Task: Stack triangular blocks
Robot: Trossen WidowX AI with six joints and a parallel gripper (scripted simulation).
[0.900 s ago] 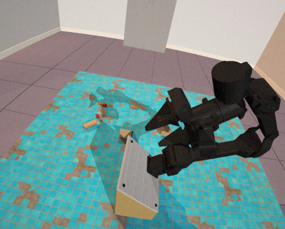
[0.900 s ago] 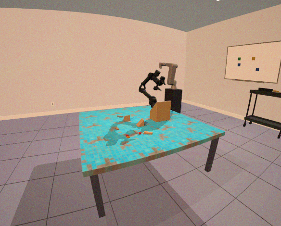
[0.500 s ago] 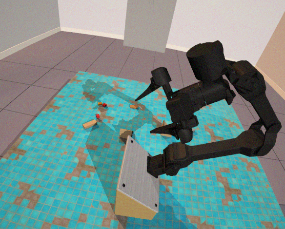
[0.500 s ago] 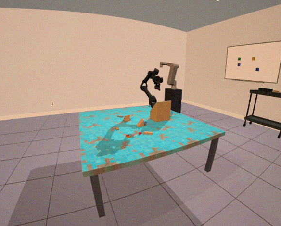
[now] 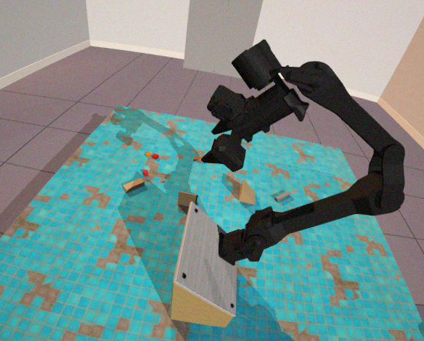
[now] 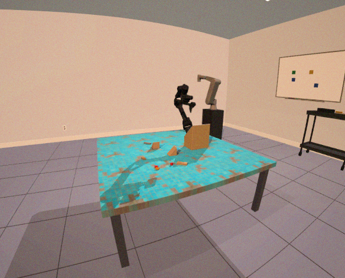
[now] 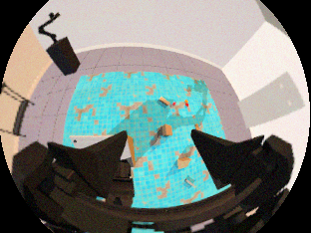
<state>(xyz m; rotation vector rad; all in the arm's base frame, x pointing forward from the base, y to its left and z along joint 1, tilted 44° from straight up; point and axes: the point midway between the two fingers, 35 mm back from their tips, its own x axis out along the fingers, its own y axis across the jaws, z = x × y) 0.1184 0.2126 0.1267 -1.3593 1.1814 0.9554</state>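
Right now my gripper tip is 34 cm to the left of the thin grey stick, 34 cm above it and 23 cm short of it. From my gripper tip the other things lie so: orange piece: 37 cm ahead, 34 cm below, 23 cm to the left.
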